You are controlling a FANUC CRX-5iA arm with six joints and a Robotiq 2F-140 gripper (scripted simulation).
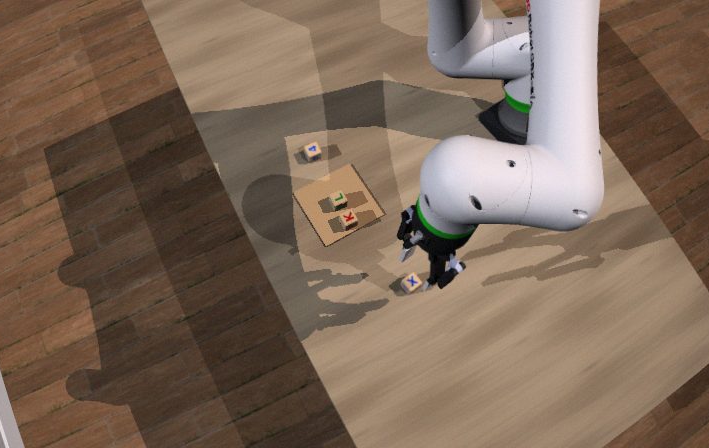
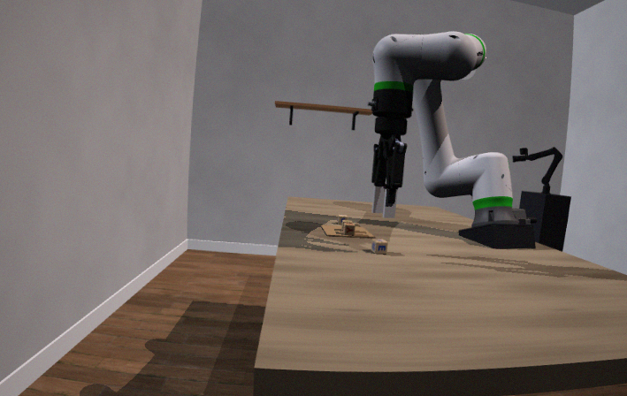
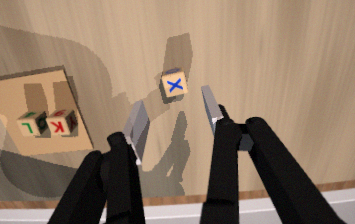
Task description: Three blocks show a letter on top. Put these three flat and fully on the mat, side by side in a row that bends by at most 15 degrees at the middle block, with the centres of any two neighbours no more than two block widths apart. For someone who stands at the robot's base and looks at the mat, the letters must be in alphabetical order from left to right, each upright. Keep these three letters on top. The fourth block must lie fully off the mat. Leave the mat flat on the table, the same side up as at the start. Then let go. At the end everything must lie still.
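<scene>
Now: hand 11 cm above the X block. Also, from my hand: red K block: 3 cm ahead, 18 cm to the right, 10 cm below; then L block: 3 cm ahead, 23 cm to the right, 10 cm below; then tan mat: 3 cm ahead, 23 cm to the right, 12 cm below.
</scene>
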